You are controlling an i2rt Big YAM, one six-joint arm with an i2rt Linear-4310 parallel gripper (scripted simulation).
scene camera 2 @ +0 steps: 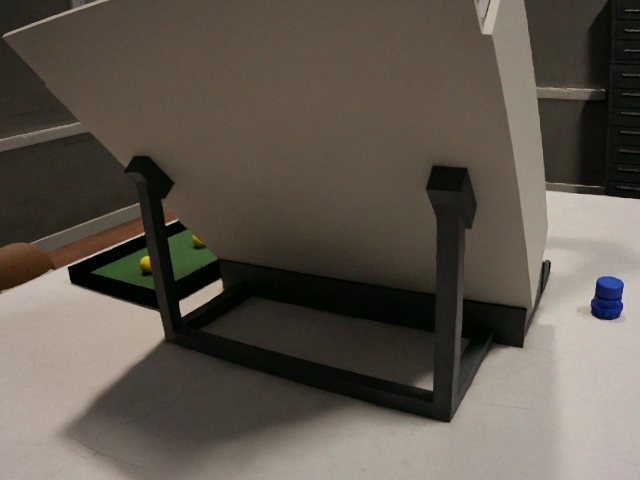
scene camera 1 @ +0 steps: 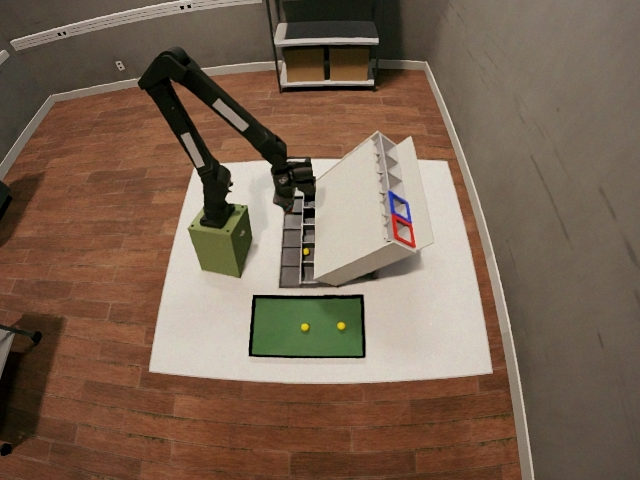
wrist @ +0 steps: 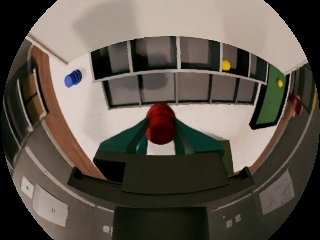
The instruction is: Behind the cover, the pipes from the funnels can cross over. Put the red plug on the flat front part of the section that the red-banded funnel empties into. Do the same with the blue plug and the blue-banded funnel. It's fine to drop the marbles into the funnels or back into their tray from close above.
Scene:
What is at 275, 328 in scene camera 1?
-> A green marble tray.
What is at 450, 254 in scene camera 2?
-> A dark leg.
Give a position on a green marble tray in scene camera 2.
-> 116, 271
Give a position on a green marble tray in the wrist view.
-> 272, 98

